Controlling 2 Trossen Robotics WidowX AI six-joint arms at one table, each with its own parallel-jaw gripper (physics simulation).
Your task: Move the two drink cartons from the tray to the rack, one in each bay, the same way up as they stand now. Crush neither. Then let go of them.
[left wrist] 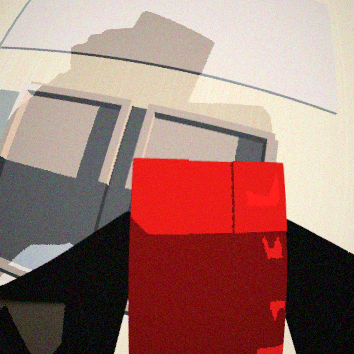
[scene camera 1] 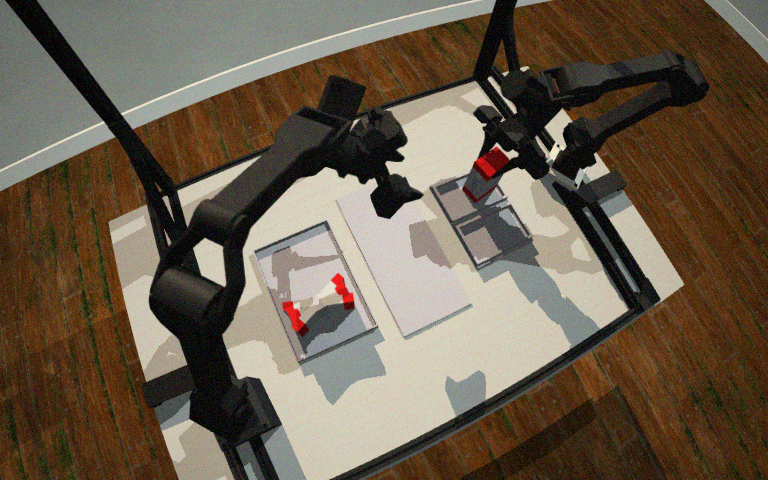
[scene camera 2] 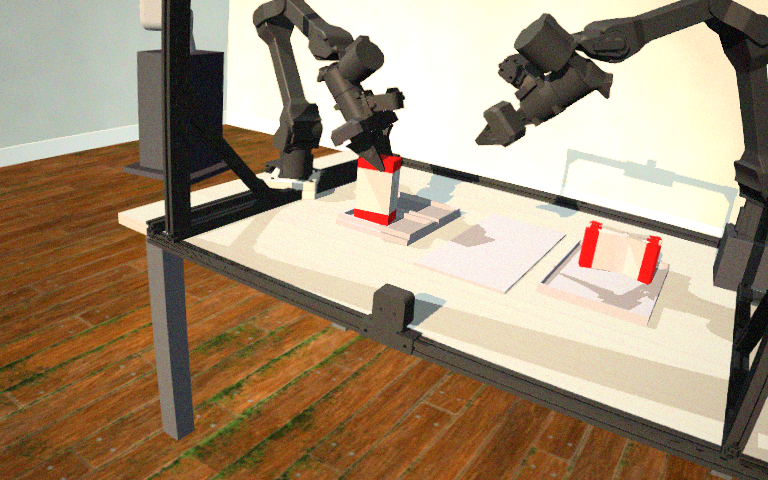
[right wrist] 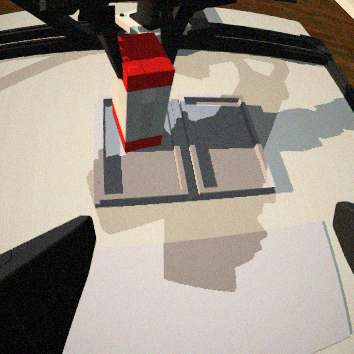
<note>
The right gripper (scene camera 1: 412, 177) is open and holds nothing. Further things: the left gripper (scene camera 2: 387, 168), a pale mat (right wrist: 281, 283) and a tray (scene camera 2: 617, 295).
The left gripper is seen too in the left wrist view (left wrist: 203, 225), in scene camera 1 (scene camera 1: 485, 169) and in the right wrist view (right wrist: 144, 75). The right gripper also shows in scene camera 2 (scene camera 2: 491, 134) and in the right wrist view (right wrist: 218, 222).
</note>
